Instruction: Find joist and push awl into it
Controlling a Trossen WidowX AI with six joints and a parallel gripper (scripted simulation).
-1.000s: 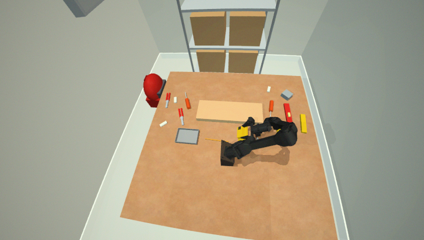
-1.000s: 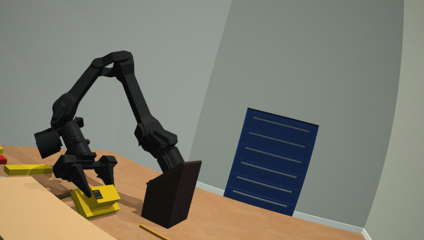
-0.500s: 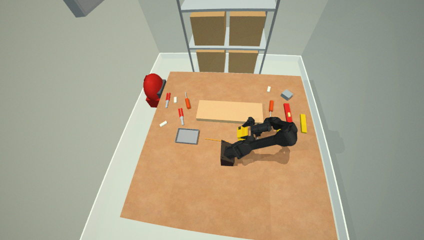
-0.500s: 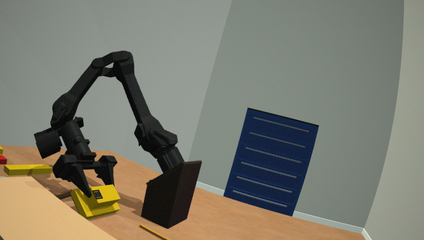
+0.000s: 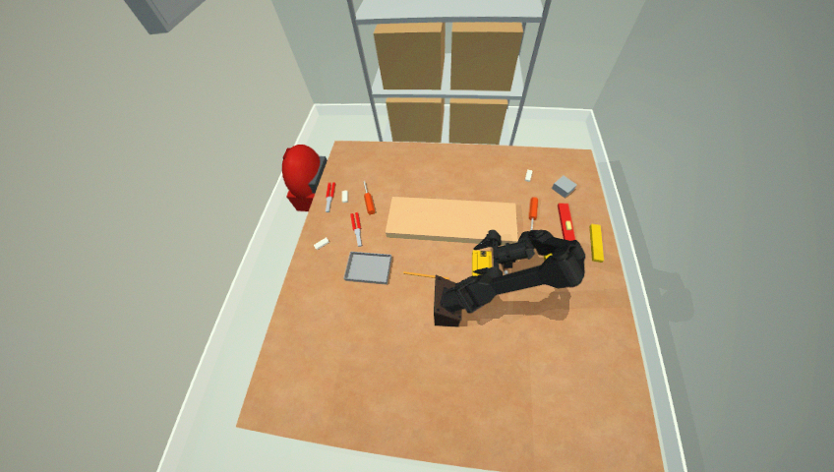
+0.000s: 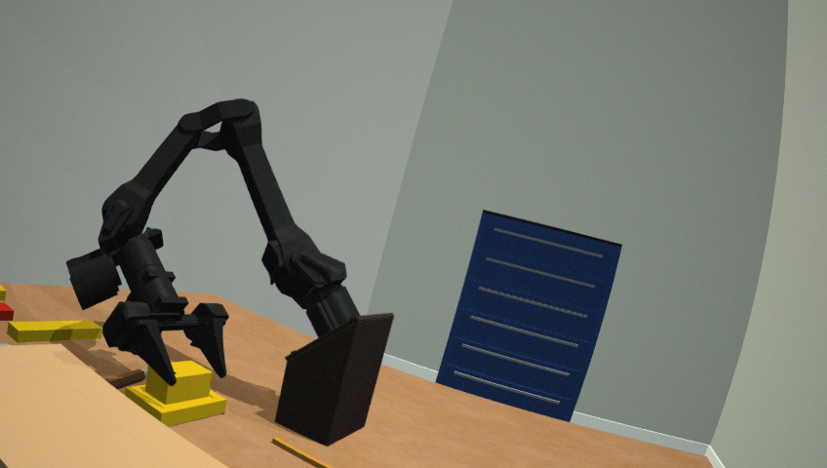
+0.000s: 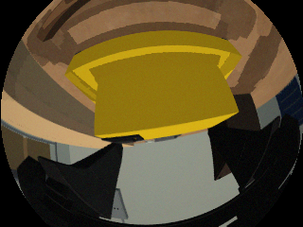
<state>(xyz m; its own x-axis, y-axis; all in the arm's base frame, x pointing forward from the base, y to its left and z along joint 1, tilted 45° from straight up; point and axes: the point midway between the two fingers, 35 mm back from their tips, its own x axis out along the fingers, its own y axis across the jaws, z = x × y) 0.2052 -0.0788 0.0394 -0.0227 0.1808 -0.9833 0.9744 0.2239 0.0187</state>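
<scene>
My gripper tip is now 30 mm to the left of the yellow stud finder, 20 mm short of it and 10 mm above it. Also, from my gripper tip: red level: 350 mm to the right, 250 mm ahead, 40 mm below; then awl: 120 mm to the right, 50 mm below, 10 mm ahead; then grey tray: 390 mm to the left, 100 mm behind, 40 mm below.
</scene>
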